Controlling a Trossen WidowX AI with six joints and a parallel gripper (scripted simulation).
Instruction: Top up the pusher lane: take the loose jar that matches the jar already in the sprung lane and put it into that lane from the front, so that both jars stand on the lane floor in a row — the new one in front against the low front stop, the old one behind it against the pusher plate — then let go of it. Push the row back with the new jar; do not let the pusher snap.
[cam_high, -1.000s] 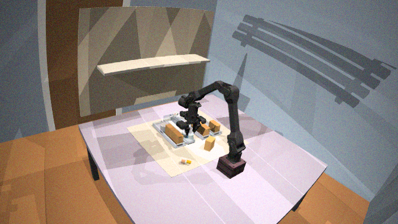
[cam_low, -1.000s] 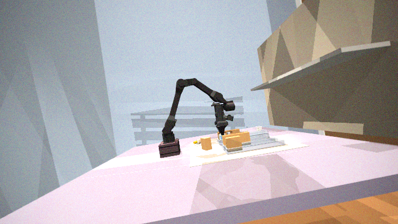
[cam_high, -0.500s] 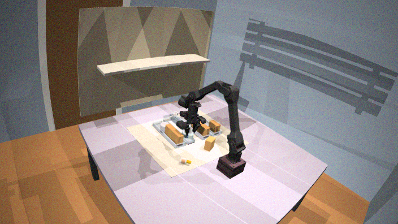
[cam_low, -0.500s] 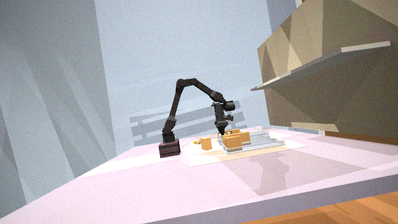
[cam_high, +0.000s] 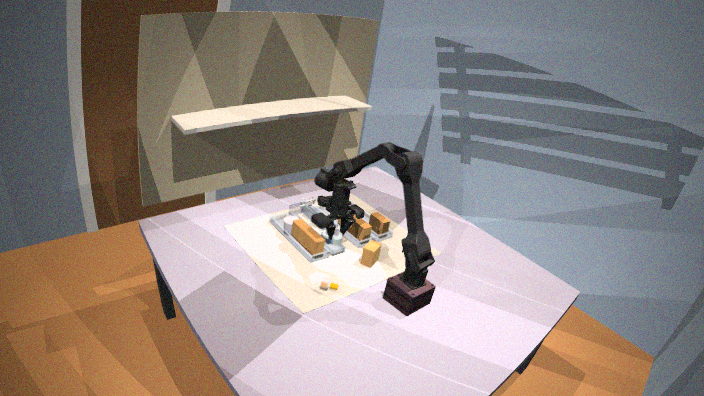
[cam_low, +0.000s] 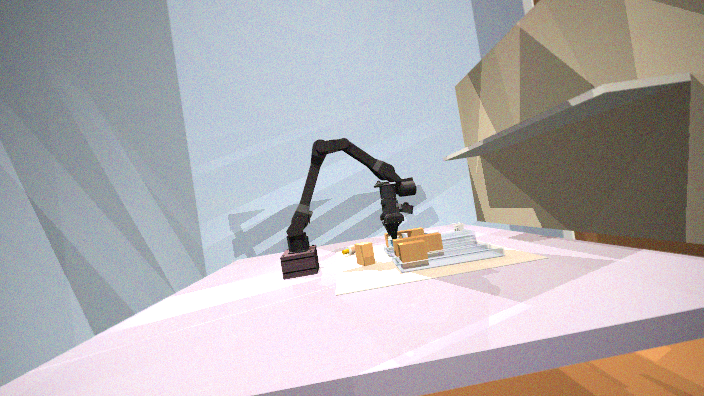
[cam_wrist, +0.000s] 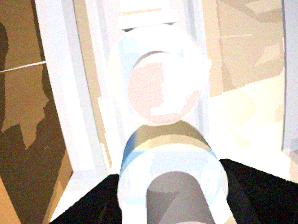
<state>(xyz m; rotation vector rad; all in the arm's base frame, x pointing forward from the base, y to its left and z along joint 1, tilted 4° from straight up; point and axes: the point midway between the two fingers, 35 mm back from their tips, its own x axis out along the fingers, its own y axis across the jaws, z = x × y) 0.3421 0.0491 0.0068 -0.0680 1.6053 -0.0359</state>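
My gripper tip is 11 cm past the box, 7 cm to the left of it and 2 cm above it.
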